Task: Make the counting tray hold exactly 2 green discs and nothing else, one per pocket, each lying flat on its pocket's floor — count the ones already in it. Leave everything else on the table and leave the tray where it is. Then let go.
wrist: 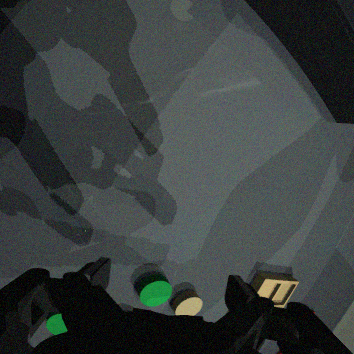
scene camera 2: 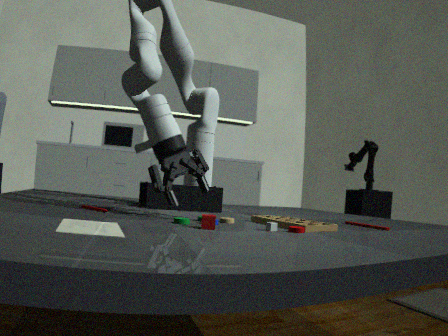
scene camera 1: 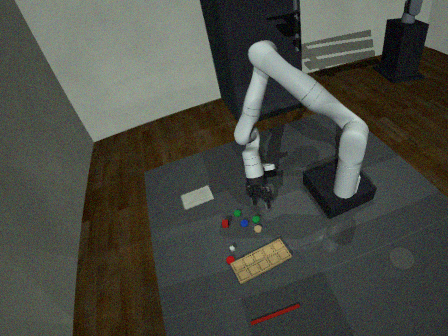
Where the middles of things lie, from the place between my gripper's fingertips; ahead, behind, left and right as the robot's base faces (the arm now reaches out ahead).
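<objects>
Tan counting tray (scene camera 1: 246,268): my gripper 5 cm short of it, 23 cm to the right of it, 4 cm above it. White card (scene camera 2: 85,227), from my hand: 17 cm to the right, 29 cm ahead, 4 cm below. Going by their middles, tan counting tray nearest to my gripper of the things named here.
</objects>
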